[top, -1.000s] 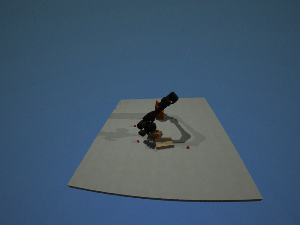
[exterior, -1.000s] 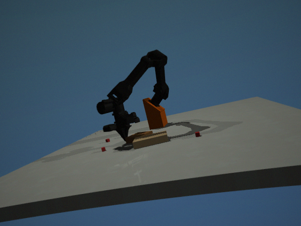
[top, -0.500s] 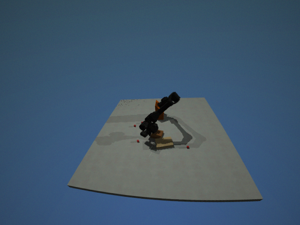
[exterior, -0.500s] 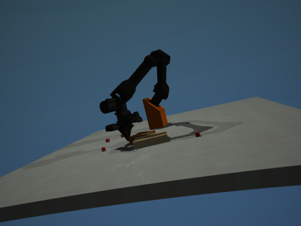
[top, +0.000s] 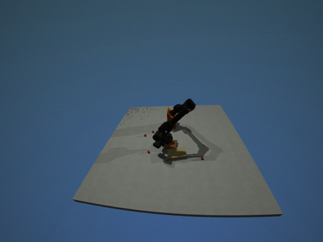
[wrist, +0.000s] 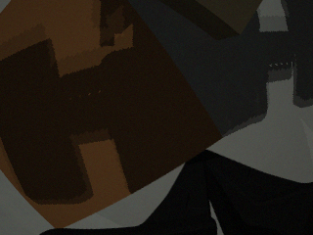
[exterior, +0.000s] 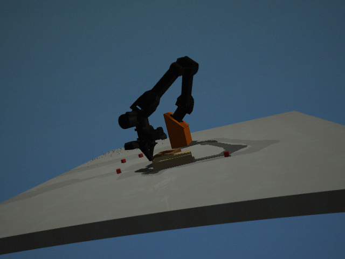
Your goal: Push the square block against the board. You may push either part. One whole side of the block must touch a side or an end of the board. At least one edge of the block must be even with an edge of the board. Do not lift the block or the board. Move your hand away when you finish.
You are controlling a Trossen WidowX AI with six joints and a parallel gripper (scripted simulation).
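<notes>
My gripper tip is 30 mm past the brown square block and 60 mm to the right of it. Also, from my gripper tip: tan board: 60 mm ahead, 130 mm to the left.
</notes>
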